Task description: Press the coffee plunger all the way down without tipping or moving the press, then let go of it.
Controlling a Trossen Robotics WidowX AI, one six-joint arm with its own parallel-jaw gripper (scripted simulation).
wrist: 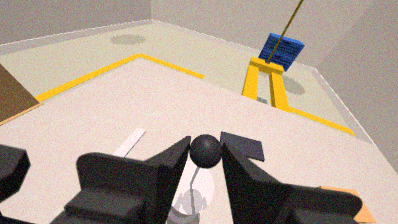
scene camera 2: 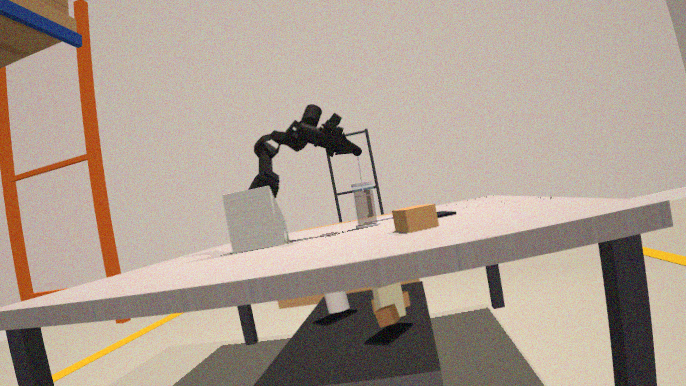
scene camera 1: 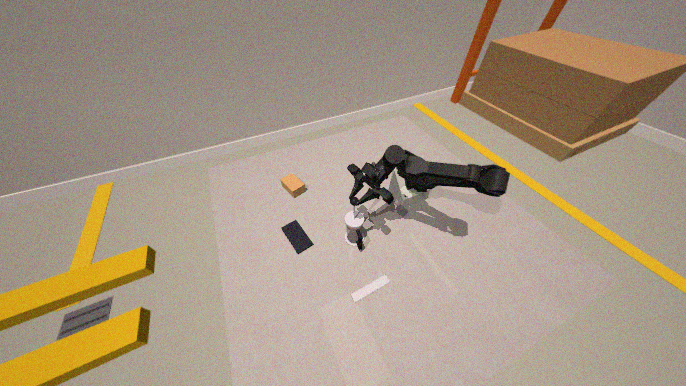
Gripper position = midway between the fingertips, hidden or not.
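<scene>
You'd find the gripper in the wrist view (wrist: 206, 143), in (scene camera 1: 352, 202) for that same gripper, and again at (scene camera 2: 359, 150). There's a coffee press (scene camera 2: 363, 193), and an orange block (scene camera 2: 421, 217) as well.
</scene>
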